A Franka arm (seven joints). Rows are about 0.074 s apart.
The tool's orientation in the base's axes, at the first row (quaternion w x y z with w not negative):
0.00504, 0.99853, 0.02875, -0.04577
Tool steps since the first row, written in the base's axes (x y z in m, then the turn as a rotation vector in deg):
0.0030, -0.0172, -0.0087, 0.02, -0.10, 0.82
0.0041, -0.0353, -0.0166, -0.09, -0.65, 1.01
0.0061, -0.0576, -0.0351, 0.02, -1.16, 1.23
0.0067, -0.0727, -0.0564, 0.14, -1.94, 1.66
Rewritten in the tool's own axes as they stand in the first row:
0.0028, 0.0173, 0.0086, -0.06, 0.11, -0.82
0.0036, 0.0354, 0.0166, -0.22, 0.65, -0.99
0.0060, 0.0576, 0.0351, -0.16, 1.17, -1.21
0.0077, 0.0725, 0.0565, -0.12, 1.96, -1.64

